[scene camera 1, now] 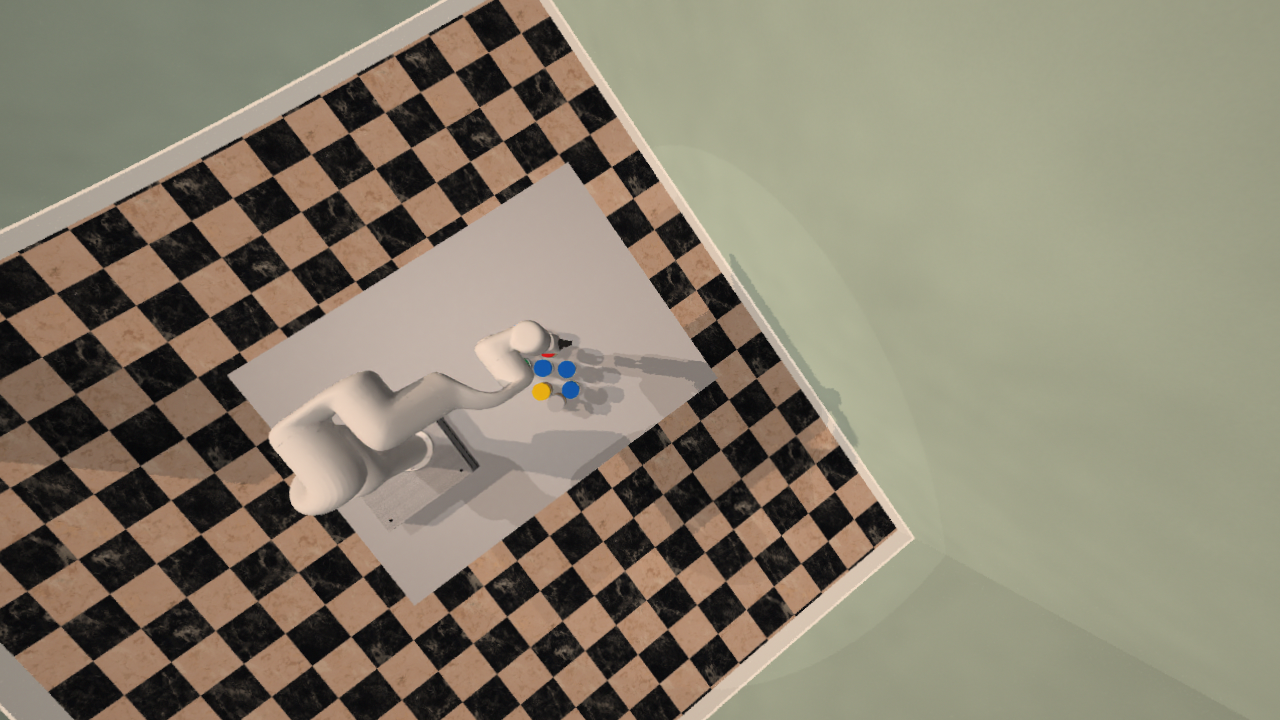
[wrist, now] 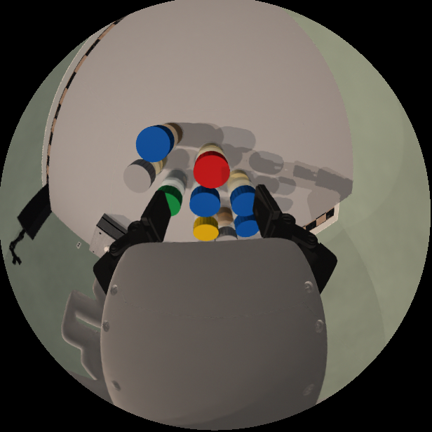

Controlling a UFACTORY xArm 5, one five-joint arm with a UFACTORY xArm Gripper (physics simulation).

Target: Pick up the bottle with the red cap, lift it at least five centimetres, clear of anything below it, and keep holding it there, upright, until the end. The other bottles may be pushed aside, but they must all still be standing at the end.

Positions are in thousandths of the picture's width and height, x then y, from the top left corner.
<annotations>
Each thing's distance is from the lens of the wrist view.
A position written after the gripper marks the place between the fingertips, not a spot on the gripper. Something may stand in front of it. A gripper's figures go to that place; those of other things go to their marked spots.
gripper (wrist: 487, 462): 12 cm
red-capped bottle (wrist: 490, 392): 20 cm
blue-capped bottle (wrist: 559, 443): 22 cm
</annotations>
